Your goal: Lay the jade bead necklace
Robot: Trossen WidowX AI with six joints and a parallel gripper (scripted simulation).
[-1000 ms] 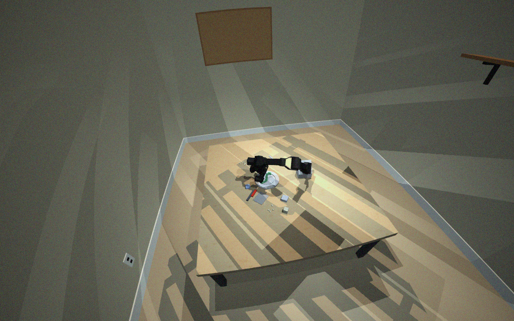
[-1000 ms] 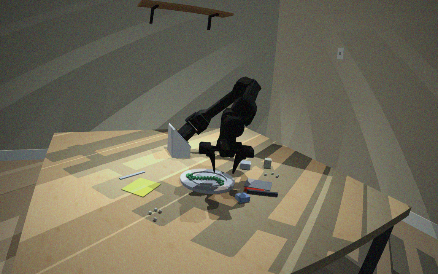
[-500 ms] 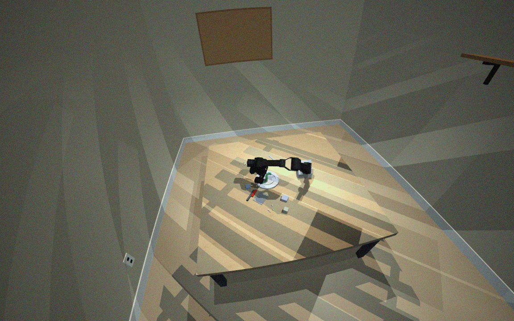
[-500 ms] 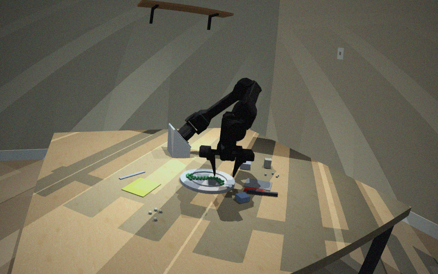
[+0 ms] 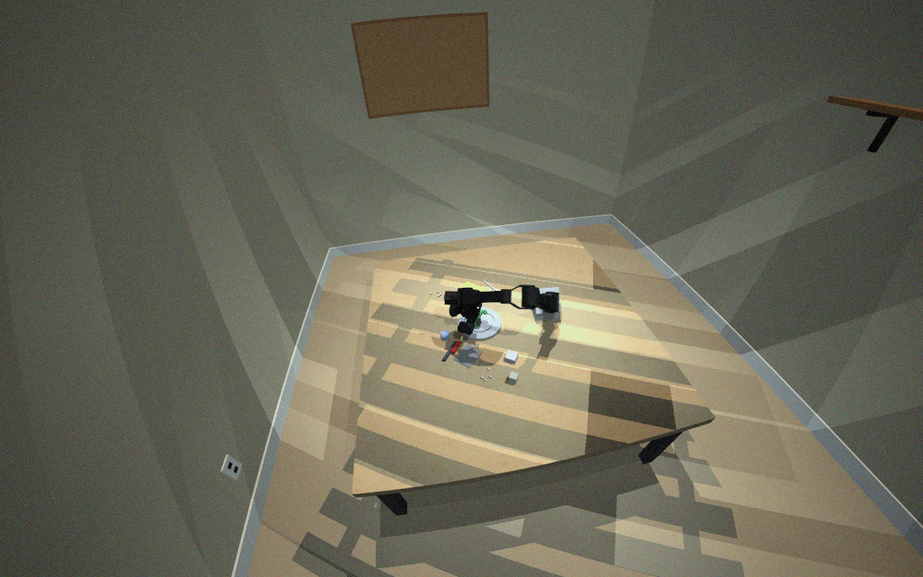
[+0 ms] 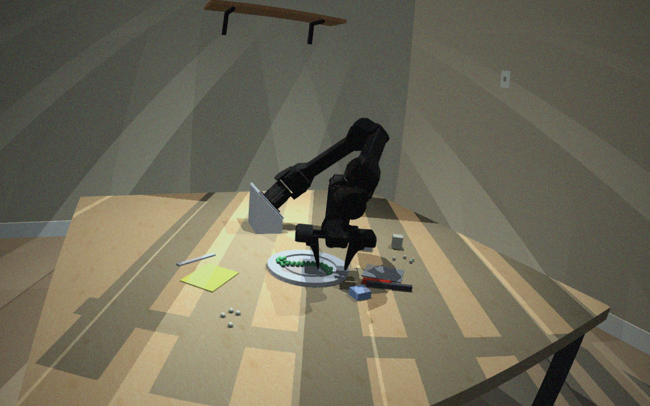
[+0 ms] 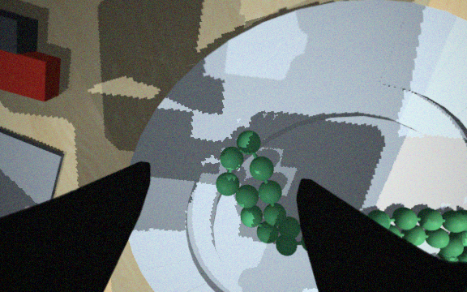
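The round grey bead board lies 5 cm behind my gripper tip, 4 cm to the right of it and 1 cm below it. The rest, counted from my gripper tip: grey plate: 5 cm ahead, 13 cm to the left, 2 cm below; blue block: 12 cm ahead, 1 cm below; red and black pen: 10 cm ahead, 8 cm to the left, 1 cm below.
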